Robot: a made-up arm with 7 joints.
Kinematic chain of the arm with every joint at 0, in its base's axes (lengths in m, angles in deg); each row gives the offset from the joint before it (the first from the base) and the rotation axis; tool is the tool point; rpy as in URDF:
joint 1: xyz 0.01 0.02 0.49 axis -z
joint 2: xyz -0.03 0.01 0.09 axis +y
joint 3: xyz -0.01 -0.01 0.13 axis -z
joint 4: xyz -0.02 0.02 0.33 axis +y
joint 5: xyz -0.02 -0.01 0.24 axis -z
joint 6: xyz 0 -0.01 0.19 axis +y
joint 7: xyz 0 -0.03 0.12 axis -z
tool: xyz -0.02 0 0.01 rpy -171.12 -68.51 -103.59
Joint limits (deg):
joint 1: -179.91..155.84
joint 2: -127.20..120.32
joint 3: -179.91..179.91
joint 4: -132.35..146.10
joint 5: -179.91..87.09
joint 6: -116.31..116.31
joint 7: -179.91..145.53
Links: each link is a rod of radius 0.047 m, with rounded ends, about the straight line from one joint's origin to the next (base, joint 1, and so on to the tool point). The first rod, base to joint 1, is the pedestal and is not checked.
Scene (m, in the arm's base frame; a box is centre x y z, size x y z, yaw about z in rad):
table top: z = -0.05
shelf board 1: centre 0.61 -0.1 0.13 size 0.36 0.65 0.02 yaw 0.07
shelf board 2: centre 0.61 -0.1 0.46 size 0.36 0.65 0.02 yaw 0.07
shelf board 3: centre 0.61 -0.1 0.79 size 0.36 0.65 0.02 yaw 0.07
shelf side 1: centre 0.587 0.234 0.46 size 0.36 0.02 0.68 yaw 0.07
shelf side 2: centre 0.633 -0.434 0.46 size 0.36 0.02 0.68 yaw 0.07
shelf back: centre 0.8 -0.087 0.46 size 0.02 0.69 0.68 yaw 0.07
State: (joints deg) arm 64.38 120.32 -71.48 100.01 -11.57 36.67 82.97
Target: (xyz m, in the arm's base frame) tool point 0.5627 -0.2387 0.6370
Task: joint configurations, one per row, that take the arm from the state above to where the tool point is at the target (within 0.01 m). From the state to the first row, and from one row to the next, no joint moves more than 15 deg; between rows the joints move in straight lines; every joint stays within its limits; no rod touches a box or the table.
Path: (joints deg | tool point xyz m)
1: 77.64 112.26 -64.48 106.91 -24.41 47.73 68.07 | 0.4546 -0.0154 0.3390
2: 90.90 104.21 -57.49 113.81 -37.26 58.80 53.17 | 0.3857 -0.0932 0.3740
3: 104.16 96.15 -50.49 120.71 -50.10 69.86 38.27 | 0.3076 -0.1551 0.4082
4: 117.43 88.09 -43.50 127.61 -62.95 80.92 23.37 | 0.2246 -0.2003 0.4422
5: 130.69 80.04 -36.50 134.51 -75.79 91.99 8.47 | 0.1391 -0.2279 0.4753
6: 127.34 85.14 -47.61 131.64 -65.79 85.56 21.34 | 0.1836 -0.2211 0.4937
7: 123.99 90.25 -58.72 128.77 -55.79 79.13 34.21 | 0.2216 -0.2160 0.5161
8: 120.64 95.36 -69.84 125.90 -45.79 72.70 47.07 | 0.2536 -0.2151 0.5423
9: 117.30 100.46 -80.95 123.04 -35.80 66.27 59.94 | 0.2795 -0.2204 0.5720
10: 113.95 105.57 -92.06 120.17 -25.80 59.84 72.81 | 0.2989 -0.2336 0.6041
11: 110.60 110.68 -103.17 117.30 -15.80 53.41 85.68 | 0.3104 -0.2564 0.6370
12: 100.27 107.27 -102.70 109.39 -15.97 48.02 84.85 | 0.3940 -0.2652 0.6346
13: 89.95 103.87 -102.22 101.49 -16.13 42.62 84.03 | 0.4790 -0.2593 0.6339
14: 79.62 100.46 -101.74 93.59 -16.30 37.23 83.20 | 0.5627 -0.2387 0.6370

